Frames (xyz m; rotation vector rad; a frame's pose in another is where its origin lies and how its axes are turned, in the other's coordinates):
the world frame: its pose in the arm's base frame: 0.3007 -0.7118 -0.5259 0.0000 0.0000 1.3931
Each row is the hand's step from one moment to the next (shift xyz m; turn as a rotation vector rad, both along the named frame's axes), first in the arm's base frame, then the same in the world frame.
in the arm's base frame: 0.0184 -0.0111 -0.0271 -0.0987 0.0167 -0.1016
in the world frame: -0.0077 -0.0201 -0.0271 -0.0010 0.1001 -0.1016
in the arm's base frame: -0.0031 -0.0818 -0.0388 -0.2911 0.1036 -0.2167
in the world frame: -0.0811 -0.0114 -0.0388 0.0505 0.3048 -0.2167
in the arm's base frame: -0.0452 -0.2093 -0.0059 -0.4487 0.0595 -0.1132
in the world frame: -0.2140 0.0075 -0.0059 -0.0208 0.4522 -0.1132
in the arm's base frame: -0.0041 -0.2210 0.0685 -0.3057 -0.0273 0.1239
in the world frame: -0.2182 -0.0350 0.0685 -0.0809 0.2961 0.1239
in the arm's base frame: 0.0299 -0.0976 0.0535 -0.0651 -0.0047 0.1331
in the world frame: -0.0908 -0.0467 0.0535 -0.0161 0.0632 0.1331
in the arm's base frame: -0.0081 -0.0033 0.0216 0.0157 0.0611 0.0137
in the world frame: -0.0047 0.0074 0.0216 0.0629 -0.0047 0.0137
